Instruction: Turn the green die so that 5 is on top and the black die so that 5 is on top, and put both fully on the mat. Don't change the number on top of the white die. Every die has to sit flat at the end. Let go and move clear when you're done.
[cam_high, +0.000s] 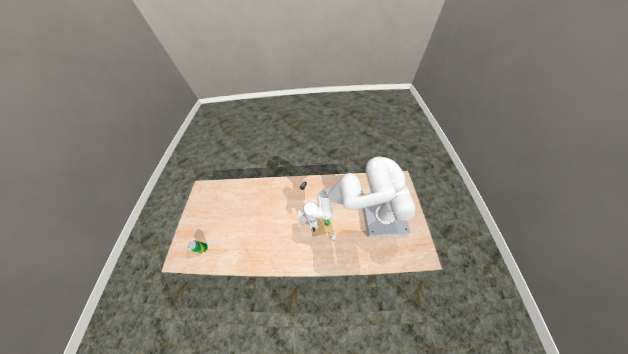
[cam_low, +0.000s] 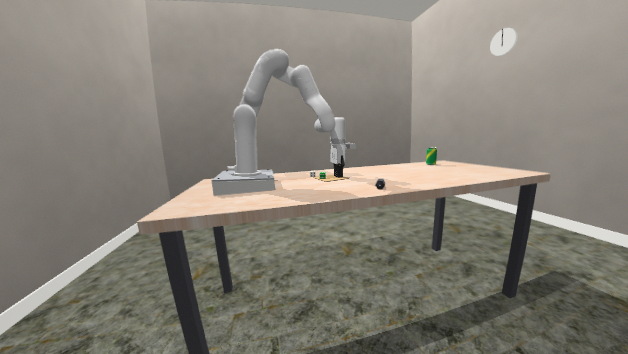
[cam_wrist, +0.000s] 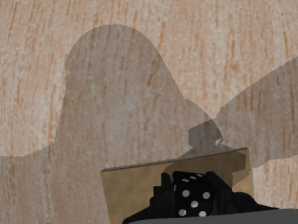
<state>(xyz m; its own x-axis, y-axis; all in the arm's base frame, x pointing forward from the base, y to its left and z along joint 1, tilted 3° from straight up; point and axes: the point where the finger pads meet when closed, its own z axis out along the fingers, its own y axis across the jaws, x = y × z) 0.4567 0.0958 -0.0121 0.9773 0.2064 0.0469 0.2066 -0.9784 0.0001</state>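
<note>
Now: the black die 10 mm below my hand. Also, from my hand: white die 130 mm behind, 70 mm to the left, 10 mm below; then green die 90 mm behind, 20 mm to the right, 10 mm below; then tan mat 40 mm behind, 20 mm below, 10 mm to the right.
</note>
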